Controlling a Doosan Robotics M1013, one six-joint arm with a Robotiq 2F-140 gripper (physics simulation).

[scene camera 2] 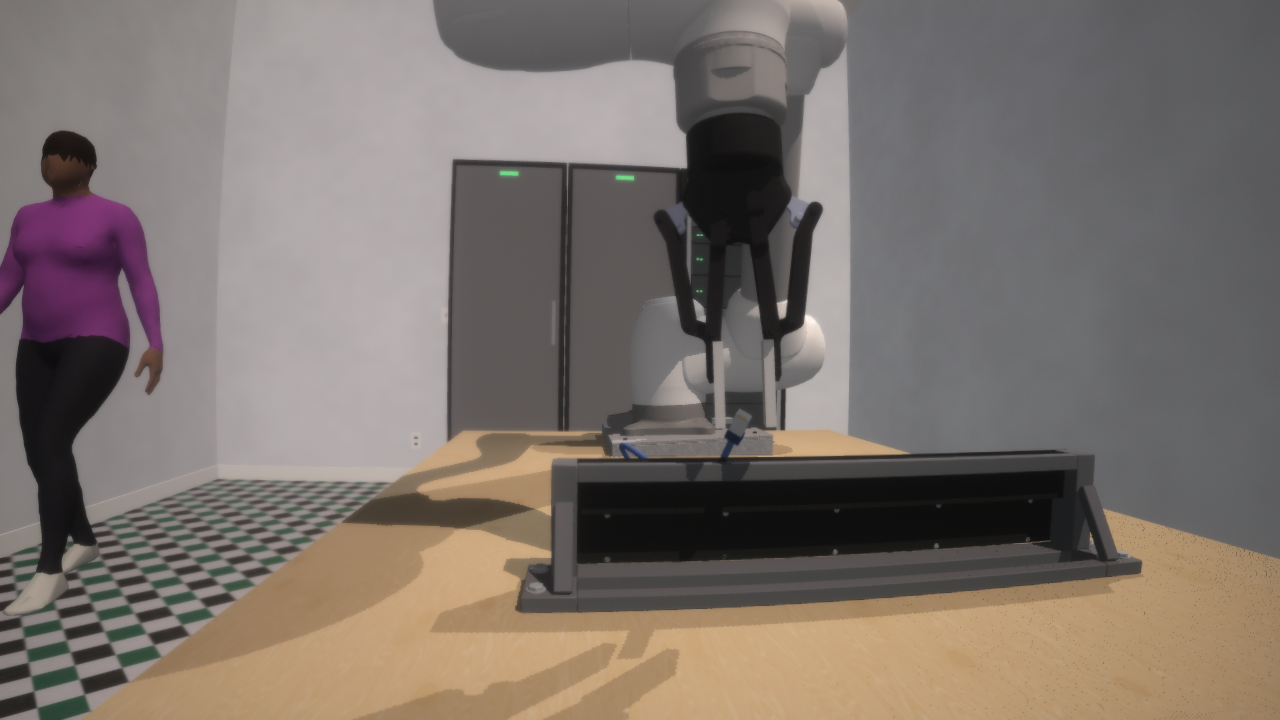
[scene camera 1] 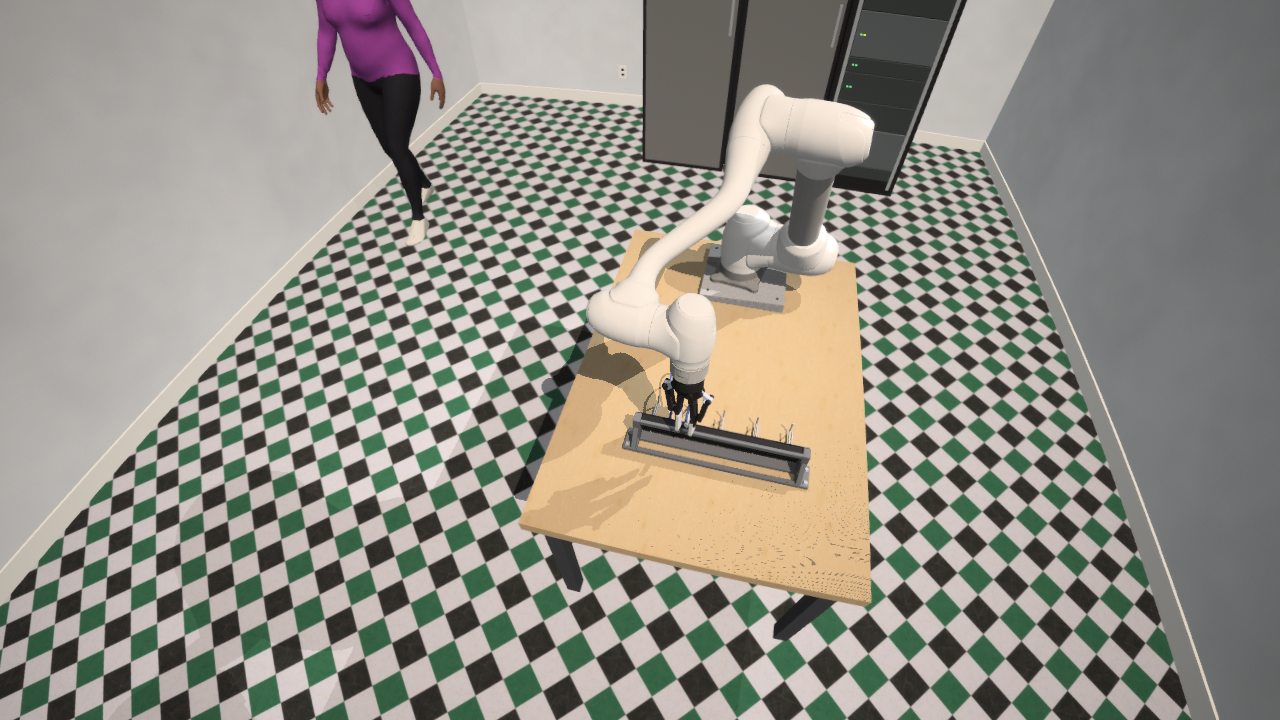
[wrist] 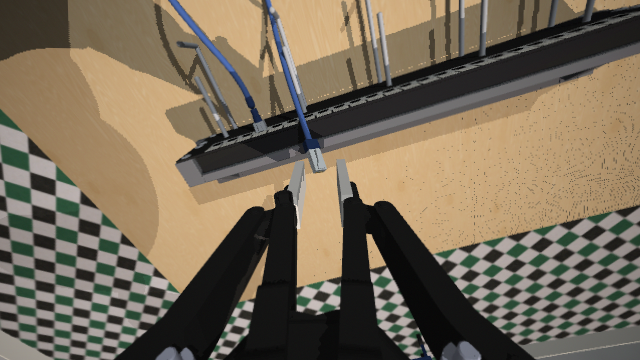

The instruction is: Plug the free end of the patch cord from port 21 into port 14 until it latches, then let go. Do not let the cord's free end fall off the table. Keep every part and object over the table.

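Where they show: gripper, between the fingertips: (scene camera 2: 745, 426) (scene camera 1: 685, 429) (wrist: 320, 173); arm's base, origin of its link: (scene camera 2: 669, 429) (scene camera 1: 739, 272).
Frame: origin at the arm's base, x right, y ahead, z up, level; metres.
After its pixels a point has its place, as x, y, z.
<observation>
The blue patch cord (wrist: 227, 70) @(-0.005, 0.695, 0.053) (scene camera 2: 633, 450) @(0.016, 0.657, 0.058) has one plug (wrist: 259, 124) @(-0.023, 0.750, 0.052) in the port row near the panel's left end in the wrist view. Its free plug (wrist: 316, 160) @(-0.079, 0.776, 0.105) (scene camera 2: 739, 422) @(-0.078, 0.783, 0.102), clear with a dark blue boot, sticks up at a tilt above the panel's top edge. My gripper (scene camera 1: 684, 430) @(-0.082, 0.791, 0.100) (scene camera 2: 744, 427) @(-0.082, 0.791, 0.100) (wrist: 320, 173) @(-0.082, 0.791, 0.100) is partly open and points down, with the free plug between its fingertips and gaps on both sides. The patch panel (scene camera 1: 742, 439) @(-0.230, 0.736, 0.067) (scene camera 2: 805, 463) @(-0.133, 0.769, 0.068) (wrist: 400, 107) @(-0.167, 0.746, 0.067) stands in a grey frame on the table. Port numbers are too small to read.
Several thin grey upright rods (wrist: 381, 50) @(-0.160, 0.695, 0.023) (scene camera 1: 754, 427) @(-0.250, 0.629, -0.015) stand along the port side of the panel, one pair close to the free cord run. The wooden table (scene camera 1: 698, 528) @(-0.205, 0.980, -0.032) also carries the arm's base plate (scene camera 1: 742, 297) @(-0.050, 0.128, 0.000). A person (scene camera 1: 380, 71) (scene camera 2: 80, 268) is beyond the table.
</observation>
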